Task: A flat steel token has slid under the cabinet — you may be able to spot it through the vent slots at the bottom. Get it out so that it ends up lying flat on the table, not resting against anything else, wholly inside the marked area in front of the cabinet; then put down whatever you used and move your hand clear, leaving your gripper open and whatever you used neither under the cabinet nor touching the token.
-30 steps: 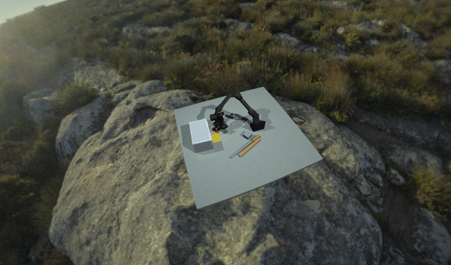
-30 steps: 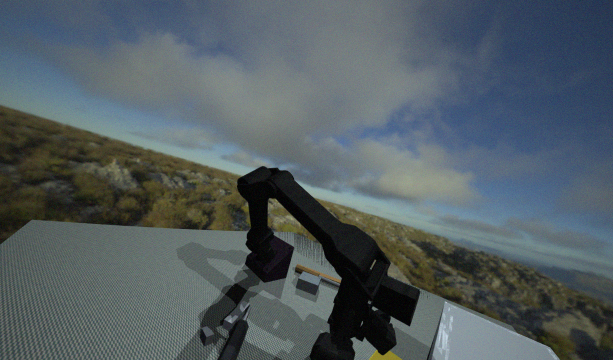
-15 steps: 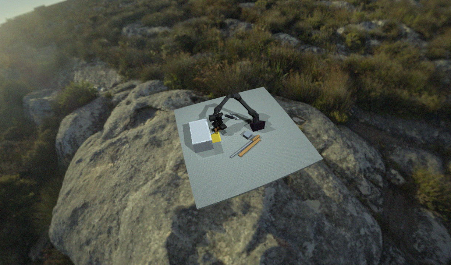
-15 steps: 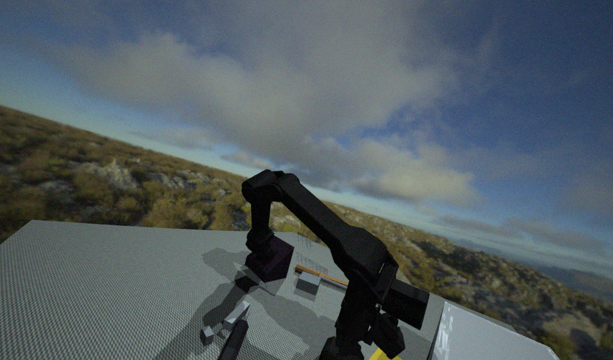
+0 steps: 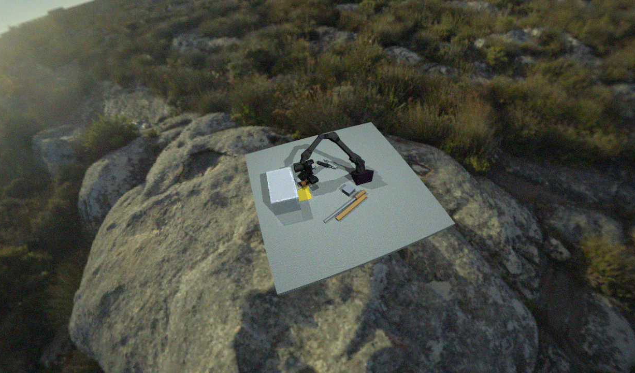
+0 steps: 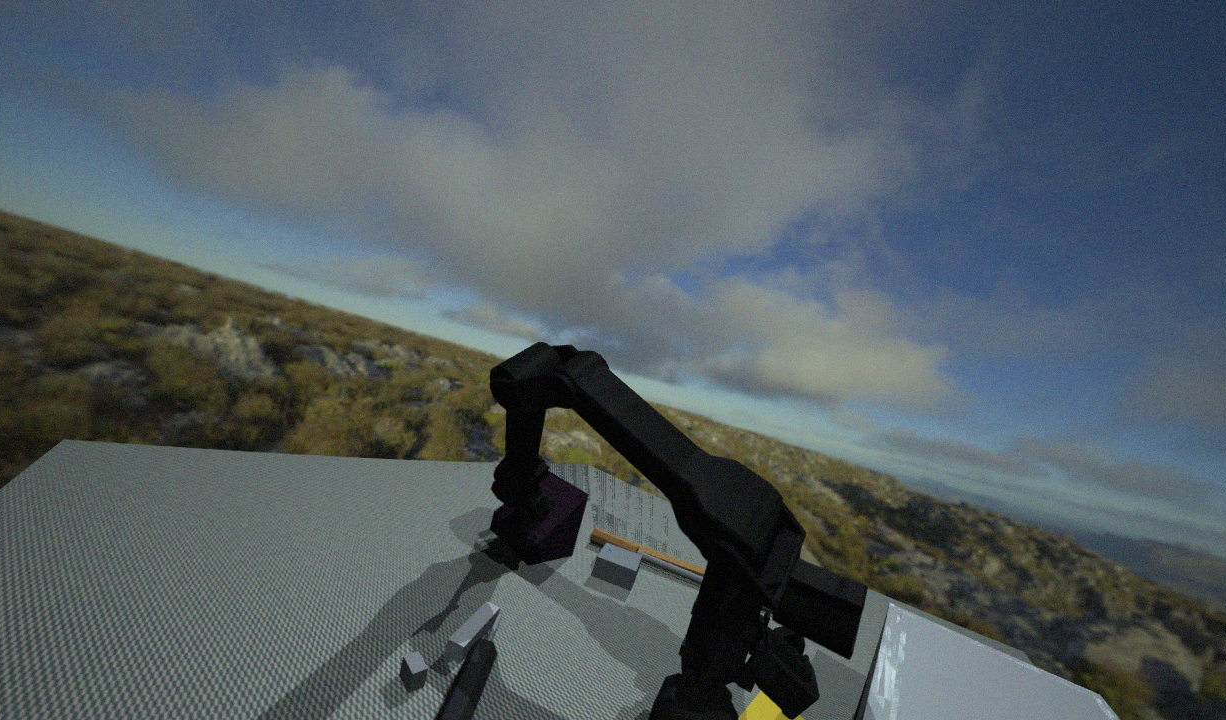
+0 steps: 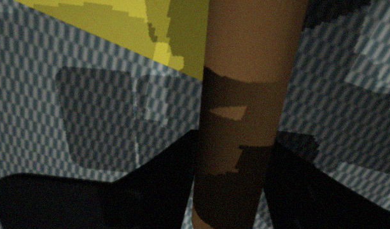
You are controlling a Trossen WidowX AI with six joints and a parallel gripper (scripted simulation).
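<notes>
My gripper tip is 240 mm past the grey bar and 80 mm to the left of it. Also, from my gripper tip: grey block 230 mm behind, 210 mm to the left, 10 mm above; small grey cube 220 mm behind, 160 mm to the right; wooden stick 350 mm to the left, 190 mm behind.
</notes>
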